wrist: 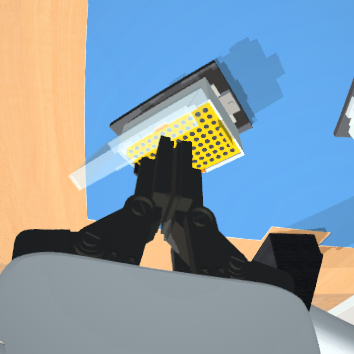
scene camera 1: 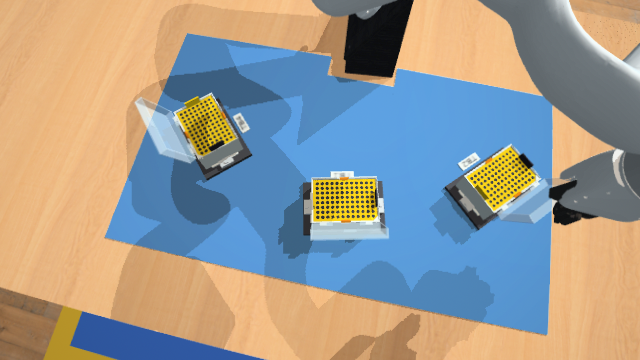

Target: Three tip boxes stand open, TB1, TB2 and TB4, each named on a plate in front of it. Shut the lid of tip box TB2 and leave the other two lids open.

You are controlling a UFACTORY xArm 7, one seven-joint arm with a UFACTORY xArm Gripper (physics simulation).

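Places are measured from the arm's base along level axes (x ahead, y left, z up), in centimetres.
Pixels of known places: gripper, fingertip midpoint: (wrist: 168, 158) (scene camera 1: 559, 214).
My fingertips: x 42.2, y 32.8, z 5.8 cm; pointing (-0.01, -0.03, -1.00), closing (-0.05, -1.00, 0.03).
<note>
Ahead of a thing's pixels: the offset from my fingertips to its top centre. "spot": to the spot under its first point. Level surfaces: height alone.
Tip box TB2 @(dx -10.2, dy -3.1, dz -12.0 cm) (scene camera 1: 502, 177) (wrist: 217, 142), with yellow tips rack and grey body, stands at the right of the mat in the scene view. Its clear lid @(dx -5.5, dy +1.7, dz -4.1 cm) (scene camera 1: 531, 204) (wrist: 92, 167) stands open, hinged on the side away from its name plate @(spot: dx -14.9, dy -7.9, dz -19.3 cm) (scene camera 1: 468, 161). My gripper (scene camera 1: 554, 199) (wrist: 168, 158) is shut and empty. In the scene view its tips are at the lid's outer edge; contact cannot be told. Tip box TB1 @(dx -0.1, dy -31.1, dz -12.0 cm) (scene camera 1: 345, 199) in the middle and tip box TB4 @(dx -9.5, dy -60.6, dz -12.0 cm) (scene camera 1: 205, 125) at the left have their clear lids @(spot: dx +7.5, dy -29.2, dz -5.0 cm) (scene camera 1: 350, 232) @(spot: dx -4.5, dy -66.0, dz -9.2 cm) (scene camera 1: 162, 132) open.
The boxes stand on a blue mat @(dz -19.5 cm) (scene camera 1: 420, 125) (wrist: 150, 30) on a wooden table @(dz -19.8 cm) (scene camera 1: 60, 150) (wrist: 40, 100). A black block (scene camera 1: 375, 45) (wrist: 292, 265) stands at the mat's notched edge. Part of another box @(spot: dx -4.1, dy -24.7, dz -18.7 cm) (wrist: 345, 120) shows at the wrist view's right edge. The arm reaches over the upper right.
</note>
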